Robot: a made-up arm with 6 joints.
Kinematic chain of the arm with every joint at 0, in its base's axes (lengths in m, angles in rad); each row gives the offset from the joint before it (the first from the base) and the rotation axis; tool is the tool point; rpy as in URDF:
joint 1: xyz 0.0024 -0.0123 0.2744 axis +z
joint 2: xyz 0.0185 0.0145 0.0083 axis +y
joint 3: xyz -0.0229 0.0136 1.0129 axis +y
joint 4: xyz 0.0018 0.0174 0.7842 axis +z
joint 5: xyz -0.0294 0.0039 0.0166 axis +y
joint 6: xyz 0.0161 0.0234 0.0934 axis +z
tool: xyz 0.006 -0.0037 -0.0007 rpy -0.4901 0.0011 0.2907
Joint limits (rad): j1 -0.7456..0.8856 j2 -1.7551..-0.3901 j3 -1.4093..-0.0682 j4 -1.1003..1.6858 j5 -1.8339..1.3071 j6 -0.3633..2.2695
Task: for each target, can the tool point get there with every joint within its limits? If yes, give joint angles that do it. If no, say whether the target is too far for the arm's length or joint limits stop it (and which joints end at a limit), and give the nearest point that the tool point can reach.
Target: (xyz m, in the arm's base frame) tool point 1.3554 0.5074 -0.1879
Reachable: no: joint limits stop it (at a limit: joint 1, joint 2, joint 3, joint 5) | nearest point -0.5423 0.6595 -0.7153 | short by 1.975 m
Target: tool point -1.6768 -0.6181 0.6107
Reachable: yes | joints 0.3966 -1.2774 -0.2878 0.3514 1.0715 0.1091
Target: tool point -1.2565 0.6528 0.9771
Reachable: yes | joints -0.4262 -0.5757 -1.1656 0.4236 0.3706 1.8710
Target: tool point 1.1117 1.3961 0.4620
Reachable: no: joint limits stop it (at a limit: joint 1, joint 2, joint 3, joint 5, joint 6) | nearest point -0.7306 0.8847 0.9821 | short by 1.981 m
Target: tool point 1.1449 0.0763 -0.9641
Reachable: no: joint limits stop it (at a limit: joint 1, joint 2, joint 3) | nearest point -0.5480 0.6304 -0.7378 | short by 1.796 m
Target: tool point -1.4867 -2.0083 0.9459
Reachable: no: too far | nearest point -1.1515 -1.4269 0.7706 | short by 0.694 m
